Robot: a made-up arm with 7 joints.
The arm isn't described. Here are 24 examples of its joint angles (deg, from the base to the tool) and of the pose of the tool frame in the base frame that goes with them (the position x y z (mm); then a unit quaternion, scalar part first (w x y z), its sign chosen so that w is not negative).
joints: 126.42 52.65 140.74 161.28 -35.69 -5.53 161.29
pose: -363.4 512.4 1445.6 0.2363 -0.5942 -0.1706 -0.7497
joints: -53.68 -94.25 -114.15 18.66 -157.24 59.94 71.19
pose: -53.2 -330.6 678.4 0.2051 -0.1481 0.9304 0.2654
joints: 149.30 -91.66 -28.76 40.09 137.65 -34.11 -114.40
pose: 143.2 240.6 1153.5 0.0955 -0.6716 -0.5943 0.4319
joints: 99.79 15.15 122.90 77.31 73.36 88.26 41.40
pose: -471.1 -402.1 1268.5 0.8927 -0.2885 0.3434 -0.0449
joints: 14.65 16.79 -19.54 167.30 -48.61 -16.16 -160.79
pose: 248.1 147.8 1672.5 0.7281 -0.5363 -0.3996 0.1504
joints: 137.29 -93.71 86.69 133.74 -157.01 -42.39 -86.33
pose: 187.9 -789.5 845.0 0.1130 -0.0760 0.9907 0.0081
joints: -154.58 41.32 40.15 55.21 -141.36 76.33 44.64
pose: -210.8 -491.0 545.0 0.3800 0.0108 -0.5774 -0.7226
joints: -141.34 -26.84 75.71 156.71 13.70 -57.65 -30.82
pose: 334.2 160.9 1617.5 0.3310 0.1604 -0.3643 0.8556
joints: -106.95 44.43 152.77 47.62 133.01 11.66 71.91
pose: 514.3 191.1 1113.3 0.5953 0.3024 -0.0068 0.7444
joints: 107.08 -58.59 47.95 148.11 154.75 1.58 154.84
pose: -76.3 -542.5 1568.5 0.7909 -0.3373 -0.1936 -0.4725
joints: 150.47 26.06 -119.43 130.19 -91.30 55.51 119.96
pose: 157.0 403.8 1660.0 0.4657 -0.7483 0.3214 -0.3461
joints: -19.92 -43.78 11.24 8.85 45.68 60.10 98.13
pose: 413.7 -73.4 888.4 0.5275 0.0185 0.5333 0.6611
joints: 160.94 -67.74 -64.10 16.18 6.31 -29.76 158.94
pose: 84.4 432.6 999.6 0.1694 0.1968 0.1994 0.9449
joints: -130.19 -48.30 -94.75 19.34 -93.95 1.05 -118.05
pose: -317.1 120.6 792.2 0.3764 0.3067 -0.3469 -0.8024
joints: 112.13 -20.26 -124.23 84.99 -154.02 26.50 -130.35
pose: 691.8 -236.6 1027.8 0.6598 -0.6301 0.4078 0.0380
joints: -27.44 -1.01 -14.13 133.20 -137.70 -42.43 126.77
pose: 386.3 -205.8 1441.3 0.2481 0.8423 -0.4523 0.1559
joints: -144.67 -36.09 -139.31 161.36 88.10 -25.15 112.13
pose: 645.7 300.3 1389.5 0.6731 0.4191 -0.2213 0.5677
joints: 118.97 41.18 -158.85 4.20 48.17 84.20 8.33
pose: 256.6 -227.0 811.1 0.3707 -0.3421 0.2796 0.8169
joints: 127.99 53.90 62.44 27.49 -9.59 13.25 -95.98
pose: -356.2 -238.2 585.7 0.0351 -0.5631 0.7457 0.3543
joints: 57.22 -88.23 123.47 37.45 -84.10 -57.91 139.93
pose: -272.9 62.1 547.7 0.7217 0.4842 0.4619 0.1773
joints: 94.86 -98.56 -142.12 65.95 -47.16 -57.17 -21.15
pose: 431.5 -218.1 451.2 0.1464 -0.8711 0.4476 0.1395
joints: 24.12 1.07 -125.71 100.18 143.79 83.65 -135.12
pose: -103.0 -586.9 1410.8 0.3424 0.5984 -0.5111 0.5133
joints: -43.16 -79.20 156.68 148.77 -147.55 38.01 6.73
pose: -477.7 770.6 738.2 0.1669 0.1399 -0.0803 0.9727
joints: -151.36 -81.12 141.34 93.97 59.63 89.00 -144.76
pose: 669.1 -125.5 436.2 0.3383 0.6042 0.6722 -0.2622
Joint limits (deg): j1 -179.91..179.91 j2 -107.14..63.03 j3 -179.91..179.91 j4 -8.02..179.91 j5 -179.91..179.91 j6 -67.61..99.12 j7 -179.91..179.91
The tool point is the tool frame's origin. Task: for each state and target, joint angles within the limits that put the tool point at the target. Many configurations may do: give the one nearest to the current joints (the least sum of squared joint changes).
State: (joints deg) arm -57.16 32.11 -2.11 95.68 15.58 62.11 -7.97
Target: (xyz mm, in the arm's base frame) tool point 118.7 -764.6 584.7
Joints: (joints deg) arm -76.78 62.48 -10.94 105.47 18.07 52.08 -3.09
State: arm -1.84 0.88 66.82 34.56 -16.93 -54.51 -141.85
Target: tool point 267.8 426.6 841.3
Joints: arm -3.97 7.72 63.01 22.56 -16.12 -51.66 -140.83
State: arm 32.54 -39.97 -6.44 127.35 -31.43 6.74 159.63
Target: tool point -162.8 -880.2 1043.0
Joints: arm 80.58 -81.00 -7.18 160.21 -21.43 -11.01 161.37
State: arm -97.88 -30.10 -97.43 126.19 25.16 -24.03 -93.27
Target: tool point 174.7 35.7 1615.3
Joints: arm -102.57 0.85 -101.47 175.60 19.27 -65.93 -99.55
